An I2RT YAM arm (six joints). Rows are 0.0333 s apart.
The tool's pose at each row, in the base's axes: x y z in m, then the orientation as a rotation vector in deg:
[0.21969, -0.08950, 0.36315, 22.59, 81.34, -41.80]
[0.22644, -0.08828, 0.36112, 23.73, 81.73, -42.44]
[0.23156, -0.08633, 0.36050, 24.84, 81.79, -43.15]
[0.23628, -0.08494, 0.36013, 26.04, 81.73, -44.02]
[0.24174, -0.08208, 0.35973, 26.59, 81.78, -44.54]
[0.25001, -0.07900, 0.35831, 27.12, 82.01, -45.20]
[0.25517, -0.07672, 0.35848, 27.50, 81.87, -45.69]
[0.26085, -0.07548, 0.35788, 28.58, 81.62, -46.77]
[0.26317, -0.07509, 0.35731, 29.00, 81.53, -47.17]
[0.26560, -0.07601, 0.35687, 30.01, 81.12, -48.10]
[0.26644, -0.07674, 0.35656, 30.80, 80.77, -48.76]
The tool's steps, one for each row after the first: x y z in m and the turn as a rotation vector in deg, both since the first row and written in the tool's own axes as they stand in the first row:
[0.00163, 0.00572, 0.00397, 1.02, 0.77, 0.04]
[0.00175, 0.01065, 0.00644, 2.14, 1.24, 0.10]
[0.00175, 0.01486, 0.00901, 3.42, 1.64, 0.14]
[0.00145, 0.02064, 0.01117, 4.07, 1.90, 0.05]
[0.00206, 0.02862, 0.01515, 4.75, 2.31, -0.20]
[0.00133, 0.03368, 0.01755, 5.31, 2.33, -0.30]
[0.00158, 0.03846, 0.02090, 6.69, 2.54, -0.42]
[0.00202, 0.04038, 0.02230, 7.21, 2.62, -0.45]
[0.00262, 0.04141, 0.02465, 8.48, 2.67, -0.46]
[0.00308, 0.04149, 0.02571, 9.45, 2.68, -0.41]

